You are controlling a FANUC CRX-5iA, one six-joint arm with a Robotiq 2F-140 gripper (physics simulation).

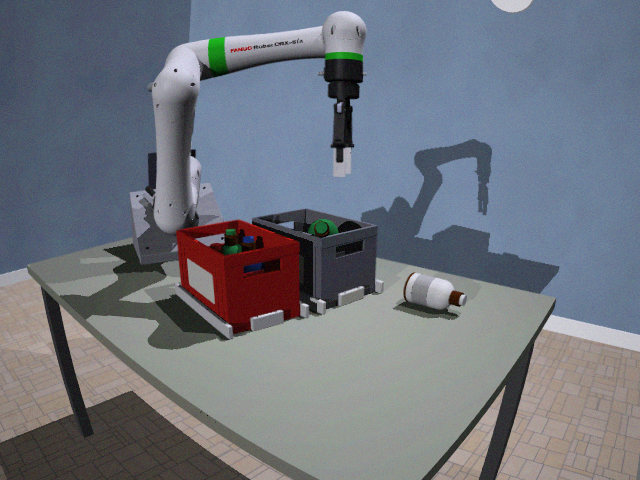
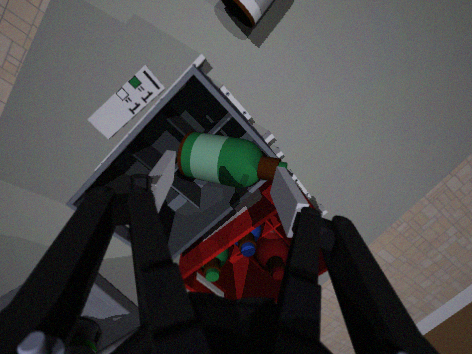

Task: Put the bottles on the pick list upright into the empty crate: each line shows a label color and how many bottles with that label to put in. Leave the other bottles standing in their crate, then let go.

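Places are measured from the arm's base along level axes (x ahead, y left, z up), in metres.
Pixels of known places: gripper, fingertip midpoint: (image 1: pixel 342 174) (image 2: pixel 225 173).
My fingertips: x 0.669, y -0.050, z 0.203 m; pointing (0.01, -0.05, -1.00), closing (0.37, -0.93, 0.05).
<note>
Ahead of a thing's pixels: the offset from my fingertips to its top centre. Level surfaces: height alone.
My gripper (image 1: pixel 342 174) (image 2: pixel 225 173) is open and empty, high above the grey crate {0.097 m back, 0.020 m left, 0.128 m down} (image 1: pixel 348 273) (image 2: pixel 195 227). A green bottle with a pale green band {0.027 m back, 0.042 m right, 0.094 m down} (image 1: pixel 322 227) (image 2: pixel 205 156) lies tilted across the grey crate's dividers, its neck at the crate's edge. A white bottle with a grey band {0.243 m ahead, 0.049 m left, 0.230 m down} (image 1: pixel 428 291) (image 2: pixel 257 6) lies on its side on the table. The red crate {0.175 m back, 0.198 m right, 0.128 m down} (image 1: pixel 235 294) (image 2: pixel 225 241) holds a green-capped bottle {0.247 m back, 0.126 m right, 0.141 m down} (image 1: pixel 231 249) (image 2: pixel 212 274), a blue-capped bottle {0.162 m back, 0.155 m right, 0.141 m down} (image 1: pixel 248 240) (image 2: pixel 248 247) and a red bottle {0.186 m back, 0.243 m right, 0.141 m down} (image 2: pixel 272 251). The pick list {0.072 m back, 0.162 m left, 0.302 m down} (image 2: pixel 112 117) shows green 1 and white 1.
The crates stand side by side on the table {0.304 m down} (image 1: pixel 361 372) (image 2: pixel 350 75). Low white stops {0.040 m back, 0.246 m right, 0.274 m down} (image 1: pixel 267 320) sit along their bases. The robot's base (image 1: pixel 147 237) is behind the red crate. The table's right edge is beyond the white bottle.
</note>
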